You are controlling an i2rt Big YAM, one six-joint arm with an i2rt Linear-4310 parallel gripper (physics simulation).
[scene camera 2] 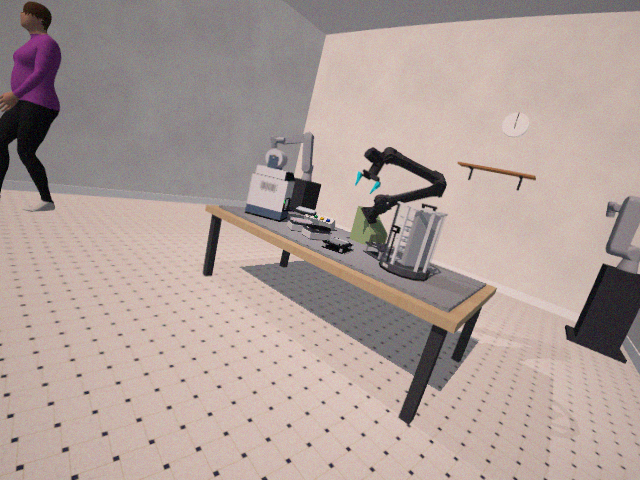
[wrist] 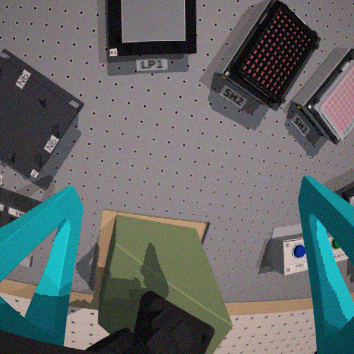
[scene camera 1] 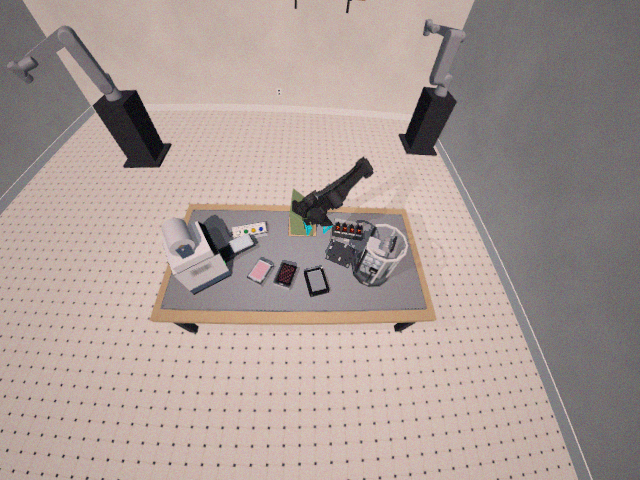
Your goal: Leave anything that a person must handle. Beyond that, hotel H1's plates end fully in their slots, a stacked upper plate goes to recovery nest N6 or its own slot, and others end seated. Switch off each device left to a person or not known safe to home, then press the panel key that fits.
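Frame: origin at the arm's base, x ahead, y left, z up, level; centimetres.
Seen in the pictures: gripper, fingertip midpoint: (scene camera 2: 362, 189) (wrist: 185, 192) (scene camera 1: 315, 234); arm's base, link origin: (scene camera 2: 368, 215) (wrist: 174, 326) (scene camera 1: 299, 209).
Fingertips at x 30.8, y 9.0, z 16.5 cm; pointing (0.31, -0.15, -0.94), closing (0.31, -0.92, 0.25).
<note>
Pixels of each thing's top centre, then the offset from my fingertips to it. "spot": a spot on its surface instead.
- Nest N6, top centre: (wrist: 4, 117) (scene camera 2: 382, 244) (scene camera 1: 341, 250) dx -5.6, dy +18.5, dz -26.4 cm
- switch bank, surface spot: (scene camera 1: 350, 230) spot: dx -23.3, dy +26.7, dz -28.9 cm
- round hotel rack, surface spot: (scene camera 2: 403, 270) spot: dx +15.8, dy +42.5, dz -30.6 cm
- Black frame LP1, surface spot: (wrist: 150, 48) spot: dx +6.0, dy +0.5, dz -30.5 cm
- SH2, top centre: (wrist: 281, 52) (scene camera 2: 318, 225) (scene camera 1: 286, 273) dx +10.1, dy -16.4, dz -26.2 cm
- SH1, surface spot: (wrist: 340, 107) (scene camera 1: 261, 267) spot: dx +5.6, dy -31.7, dz -28.5 cm
- key panel, top centre: (wrist: 329, 257) (scene camera 1: 248, 226) (scene camera 2: 320, 215) dx -23.4, dy -42.5, dz -25.6 cm
- white device, surface spot: (scene camera 1: 199, 268) spot: dx +14.6, dy -61.5, dz -11.4 cm
- pale plate, top centre: (scene camera 1: 240, 241) (scene camera 2: 306, 208) dx -9.1, dy -45.0, dz -22.2 cm
My gripper (scene camera 1: 317, 228) (scene camera 2: 364, 187) (wrist: 185, 192) is open and empty, high above the table's back middle. Nest N6 (scene camera 1: 341, 252) (wrist: 30, 115), a dark plate-like block, shows at left in the wrist view. The switch bank (scene camera 1: 348, 230) with several orange-lit switches lies behind it. A round hotel rack (scene camera 2: 403, 270) stands at right; its label is unreadable. Black frame LP1 (wrist: 150, 48), SH2 (scene camera 1: 285, 273) (wrist: 280, 50) with a black lattice over pink, and SH1 (scene camera 1: 260, 270) (wrist: 340, 107) with a pink plate stand in front. The key panel (scene camera 1: 249, 229) (scene camera 2: 320, 221) shows blue, yellow and green keys.
A white device (scene camera 1: 199, 268) (scene camera 2: 267, 191) with a roll on top stands at left, a pale plate (scene camera 1: 241, 243) beside it. A green sloped block (scene camera 2: 364, 227) (wrist: 165, 260) stands at the back edge. A person (scene camera 2: 38, 67) in purple is far left. Two grey arms stand behind the table.
</note>
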